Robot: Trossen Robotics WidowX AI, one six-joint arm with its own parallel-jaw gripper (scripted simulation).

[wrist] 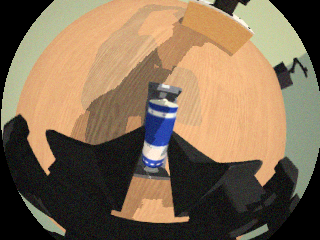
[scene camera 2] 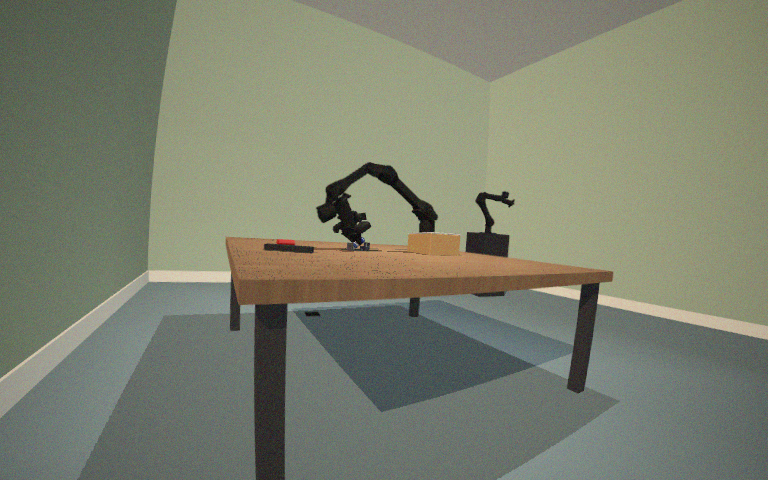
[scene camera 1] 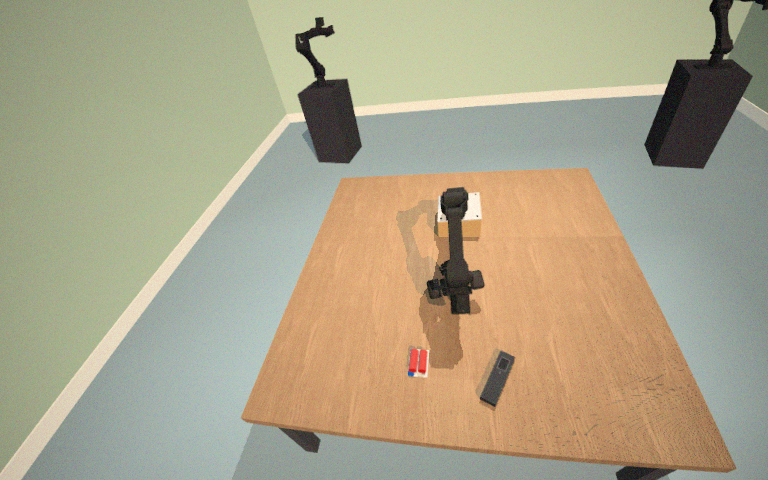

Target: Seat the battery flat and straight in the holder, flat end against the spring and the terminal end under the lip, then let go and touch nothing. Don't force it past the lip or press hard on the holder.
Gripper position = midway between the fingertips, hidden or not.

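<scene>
There is a black remote [scene camera 1: 504, 362] that I can see, and a battery [wrist: 161, 115] as well. My own gripper [scene camera 2: 358, 245] is in sight too, and the wrist view also shows me that gripper [wrist: 157, 132].
</scene>
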